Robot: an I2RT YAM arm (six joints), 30 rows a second.
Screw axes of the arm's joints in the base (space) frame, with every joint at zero. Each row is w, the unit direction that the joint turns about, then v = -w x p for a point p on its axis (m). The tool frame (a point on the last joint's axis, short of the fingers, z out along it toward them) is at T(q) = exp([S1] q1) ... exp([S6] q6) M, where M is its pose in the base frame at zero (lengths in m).
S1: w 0 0 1 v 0.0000 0.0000 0.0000
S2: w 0 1 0 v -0.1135 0.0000 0.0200
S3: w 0 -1 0 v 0.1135 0.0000 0.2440
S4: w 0 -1 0 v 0.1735 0.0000 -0.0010
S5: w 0 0 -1 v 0.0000 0.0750 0.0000
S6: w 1 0 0 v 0.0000 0.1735 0.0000
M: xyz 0.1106 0.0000 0.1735 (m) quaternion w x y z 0.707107 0 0.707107 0
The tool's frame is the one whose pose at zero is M.
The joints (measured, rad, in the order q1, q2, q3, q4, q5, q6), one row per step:
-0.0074, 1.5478, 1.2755, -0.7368, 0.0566, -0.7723
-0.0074, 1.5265, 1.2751, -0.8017, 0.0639, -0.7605
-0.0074, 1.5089, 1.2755, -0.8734, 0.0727, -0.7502
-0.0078, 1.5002, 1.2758, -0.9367, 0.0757, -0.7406
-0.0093, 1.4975, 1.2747, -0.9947, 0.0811, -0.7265
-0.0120, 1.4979, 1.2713, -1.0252, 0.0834, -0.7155
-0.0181, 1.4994, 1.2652, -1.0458, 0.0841, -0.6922
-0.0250, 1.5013, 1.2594, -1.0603, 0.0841, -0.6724
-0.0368, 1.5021, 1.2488, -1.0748, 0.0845, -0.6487
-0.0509, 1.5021, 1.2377, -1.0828, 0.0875, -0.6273
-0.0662, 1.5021, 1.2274, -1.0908, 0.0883, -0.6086
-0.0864, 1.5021, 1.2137, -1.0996, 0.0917, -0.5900
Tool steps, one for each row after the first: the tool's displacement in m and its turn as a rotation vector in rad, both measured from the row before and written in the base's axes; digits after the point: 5 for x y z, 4 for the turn. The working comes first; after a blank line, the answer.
Tool pose at each row, in the base's axes (x y z in m, rotation vector in rad; the steps are taken from these numbers as rounded here):
0.32436, -0.00441, 0.27662, -0.9581, 2.4391, -0.3559
0.31471, -0.00460, 0.27923, -0.9587, 2.4859, -0.3432
0.30488, -0.00484, 0.28077, -0.9647, 2.5412, -0.3293
0.29717, -0.00501, 0.28038, -0.9725, 2.5951, -0.3081
0.29071, -0.00559, 0.27845, -0.9729, 2.6541, -0.2885
0.28727, -0.00641, 0.27627, -0.9674, 2.6917, -0.2752
0.28469, -0.00814, 0.27346, -0.9378, 2.7301, -0.2609
0.28280, -0.01006, 0.27088, -0.9091, 2.7617, -0.2492
0.28010, -0.01332, 0.26730, -0.8687, 2.8004, -0.2369
0.27780, -0.01727, 0.26403, -0.8248, 2.8333, -0.2320
0.27547, -0.02141, 0.26101, -0.7823, 2.8638, -0.2250
0.27242, -0.02687, 0.25709, -0.7332, 2.9004, -0.2205

-0.00965, -0.00019, 0.00261, 0.0001, 0.0433, -0.0139
-0.00983, -0.00024, 0.00154, -0.0025, 0.0530, -0.0132
-0.00771, -0.00017, -0.00039, 0.0018, 0.0536, -0.0103
-0.00646, -0.00058, -0.00193, 0.0007, 0.0553, -0.0166
-0.00344, -0.00082, -0.00218, 0.0018, 0.0334, -0.0138
-0.00258, -0.00173, -0.00281, 0.0067, 0.0261, -0.0285
-0.00189, -0.00192, -0.00258, 0.0059, 0.0204, -0.0258
-0.00270, -0.00326, -0.00358, 0.0063, 0.0237, -0.0347
-0.00230, -0.00395, -0.00327, 0.0028, 0.0172, -0.0355
-0.00233, -0.00414, -0.00302, 0.0041, 0.0164, -0.0336
-0.00305, -0.00546, -0.00392, 0.0018, 0.0208, -0.0390

